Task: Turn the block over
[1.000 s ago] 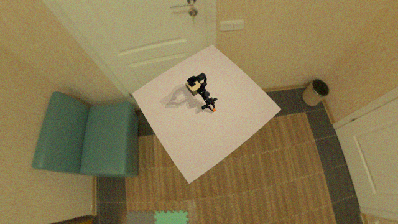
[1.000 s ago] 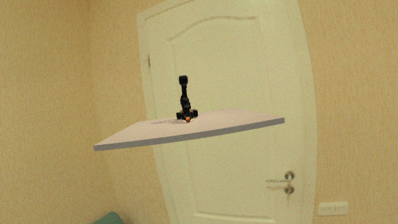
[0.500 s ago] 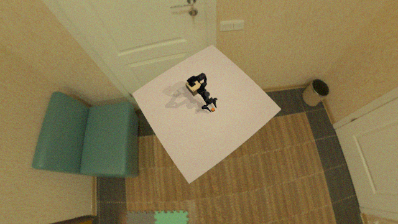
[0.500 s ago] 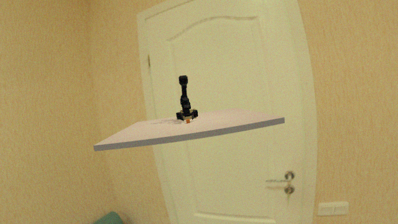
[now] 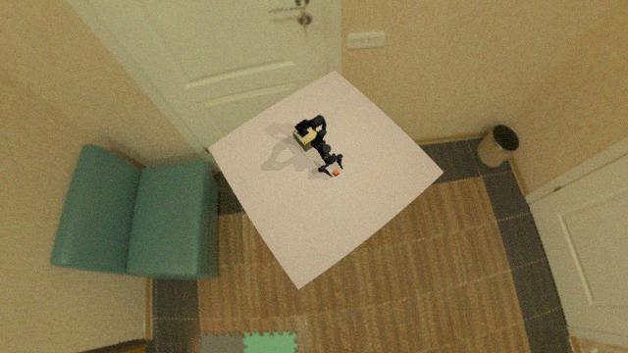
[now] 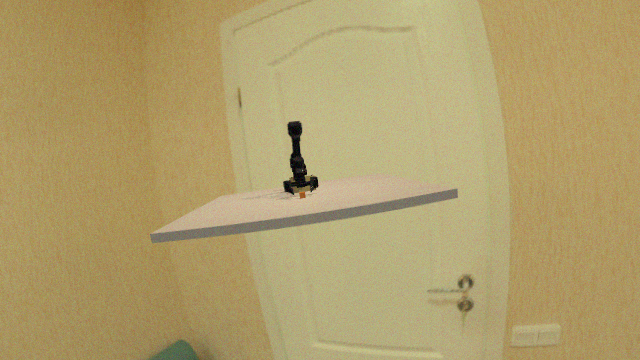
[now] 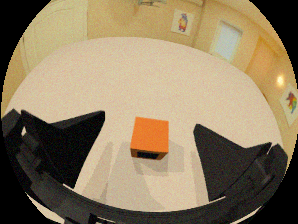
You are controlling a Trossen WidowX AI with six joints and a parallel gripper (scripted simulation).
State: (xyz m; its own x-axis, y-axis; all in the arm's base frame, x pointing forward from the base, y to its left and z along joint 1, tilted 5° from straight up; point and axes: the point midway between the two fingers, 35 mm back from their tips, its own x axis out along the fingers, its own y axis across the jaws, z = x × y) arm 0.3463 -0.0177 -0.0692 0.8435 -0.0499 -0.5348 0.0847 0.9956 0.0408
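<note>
The orange block lies 2 cm behind my gripper tip and 1 cm below it.
</note>
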